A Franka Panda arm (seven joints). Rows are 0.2 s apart.
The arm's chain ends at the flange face. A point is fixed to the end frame.
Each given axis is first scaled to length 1.
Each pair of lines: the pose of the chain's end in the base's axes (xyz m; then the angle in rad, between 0 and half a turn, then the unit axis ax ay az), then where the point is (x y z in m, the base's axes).
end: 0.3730 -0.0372 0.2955 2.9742 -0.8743 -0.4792 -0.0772
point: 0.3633 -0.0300 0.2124
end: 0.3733 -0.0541 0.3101 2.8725 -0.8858 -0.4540 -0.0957
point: 0.3624 -0.0374 0.2285
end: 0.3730 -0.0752 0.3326 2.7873 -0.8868 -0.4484 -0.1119
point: 0.3612 -0.0511 0.2530
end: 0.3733 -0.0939 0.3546 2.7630 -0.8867 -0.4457 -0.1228
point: 0.3622 -0.0673 0.2758
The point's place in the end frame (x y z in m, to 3 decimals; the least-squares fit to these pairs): -0.017 -0.006 0.082
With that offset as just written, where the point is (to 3 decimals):
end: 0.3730 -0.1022 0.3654 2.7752 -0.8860 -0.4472 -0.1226
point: 0.362 -0.076 0.286
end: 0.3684 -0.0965 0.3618 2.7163 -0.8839 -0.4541 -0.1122
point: 0.354 -0.068 0.284
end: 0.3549 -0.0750 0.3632 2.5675 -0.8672 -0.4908 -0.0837
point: 0.330 -0.040 0.291
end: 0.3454 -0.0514 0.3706 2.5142 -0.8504 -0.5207 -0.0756
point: 0.316 -0.016 0.300
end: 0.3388 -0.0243 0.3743 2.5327 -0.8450 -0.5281 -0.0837
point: 0.311 0.011 0.303
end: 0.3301 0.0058 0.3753 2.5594 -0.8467 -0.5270 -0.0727
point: 0.302 0.038 0.303
